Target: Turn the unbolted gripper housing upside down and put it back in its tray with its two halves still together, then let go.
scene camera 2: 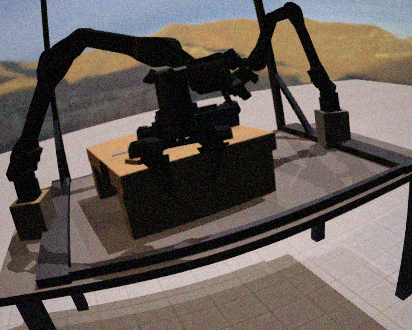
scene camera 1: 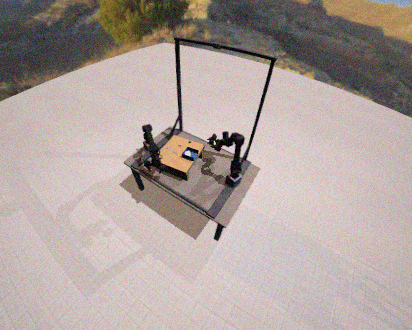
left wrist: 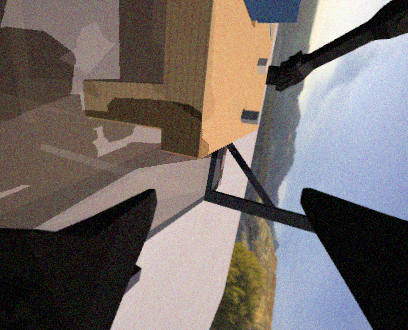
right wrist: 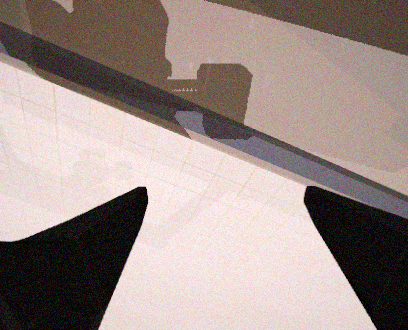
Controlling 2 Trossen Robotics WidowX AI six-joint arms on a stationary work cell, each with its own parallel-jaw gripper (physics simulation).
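Places are measured from the left arm's base along level axes (x ahead, y left, z up), in centimetres.
Where they show: left gripper, between the fingertips: (scene camera 2: 203, 103) (scene camera 1: 208, 143) (left wrist: 228, 195); right gripper, between the fingertips: (scene camera 2: 192, 191) (scene camera 1: 154, 172) (right wrist: 225, 193); left arm's base, origin of its link: (scene camera 2: 331, 110) (scene camera 1: 234, 175); right arm's base, origin of its link: (scene camera 2: 29, 198).
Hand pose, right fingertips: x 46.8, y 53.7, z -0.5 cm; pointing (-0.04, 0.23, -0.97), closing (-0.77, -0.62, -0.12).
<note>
Things, the pixels of their top centre, and the offset from my right fingertips. "pt": a spot on its surface instead.
- small blue tray, centre of its top: (scene camera 2: 206, 108) (scene camera 1: 190, 151) dy -36.1, dx -5.4, dz +8.4 cm
- pale patch, a spot on its surface: (scene camera 1: 188, 151) pt dy -36.1, dx -2.4, dz +6.7 cm
A small blue tray (scene camera 1: 193, 156) lies on the wooden stand in scene camera 1. A pale patch (scene camera 1: 188, 151) shows in it; it is too small to tell whether this is the housing, which way up it is or how its halves sit. Part of the blue tray (left wrist: 274, 9) shows at the top of the left wrist view, its inside hidden. My left gripper (scene camera 1: 211, 140) (left wrist: 228, 195) is open and empty, above and to the right of the stand in scene camera 1. My right gripper (scene camera 2: 189, 162) (right wrist: 225, 193) is open and empty, in front of the stand in scene camera 2.
The wooden stand (scene camera 1: 175, 161) (scene camera 2: 247, 134) (left wrist: 232, 85) stands on the table. Two small grey blocks (left wrist: 250, 116) (left wrist: 262, 65) stand on its top. A dark frame (scene camera 1: 178, 85) rises at the table's back. In scene camera 2 the right arm blocks part of the stand.
</note>
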